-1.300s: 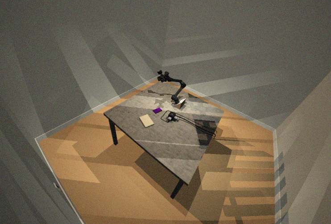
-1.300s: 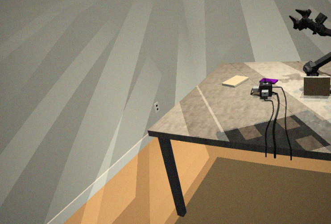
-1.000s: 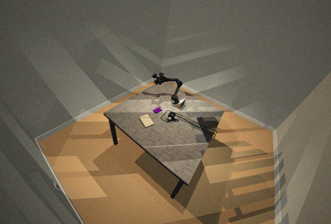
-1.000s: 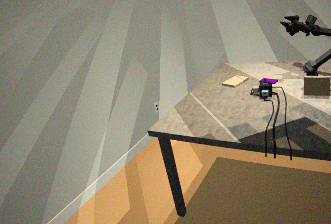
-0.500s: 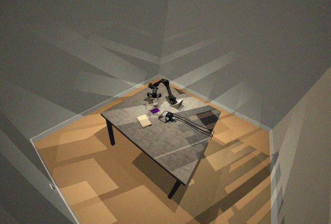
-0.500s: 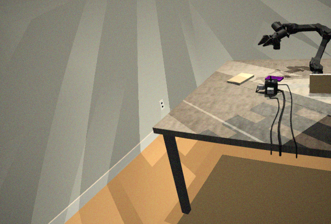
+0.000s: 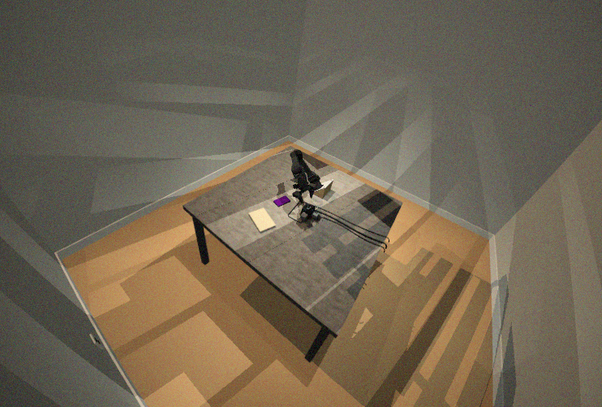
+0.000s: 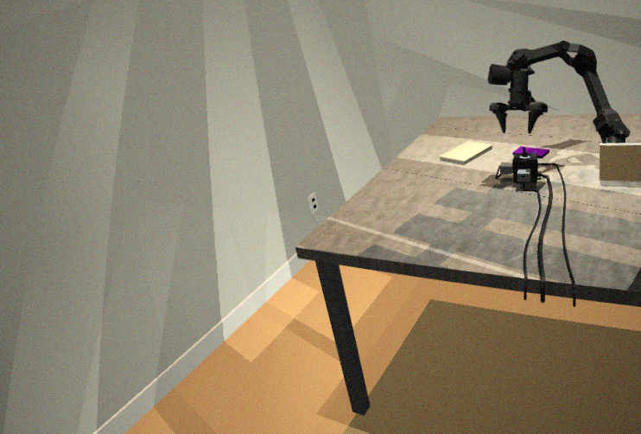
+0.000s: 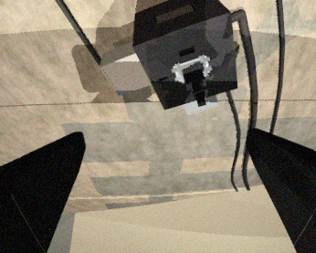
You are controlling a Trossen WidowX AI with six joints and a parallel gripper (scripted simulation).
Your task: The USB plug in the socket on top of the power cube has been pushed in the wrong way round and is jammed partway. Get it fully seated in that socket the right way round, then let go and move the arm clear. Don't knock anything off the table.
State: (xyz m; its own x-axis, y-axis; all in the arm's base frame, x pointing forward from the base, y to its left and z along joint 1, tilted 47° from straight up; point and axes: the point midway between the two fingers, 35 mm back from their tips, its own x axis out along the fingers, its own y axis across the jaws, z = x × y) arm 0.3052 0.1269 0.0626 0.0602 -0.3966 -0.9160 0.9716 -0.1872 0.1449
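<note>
The USB plug is 6 cm below my gripper tip, 3 cm behind it and 2 cm to the left of it. From my gripper tip the other things lie so: beige pad 25 cm ahead, 20 cm to the right, 15 cm below; purple flat item 21 cm to the right, 15 cm below, 1 cm behind; USB socket 8 cm below, 3 cm behind, 2 cm to the left.
</note>
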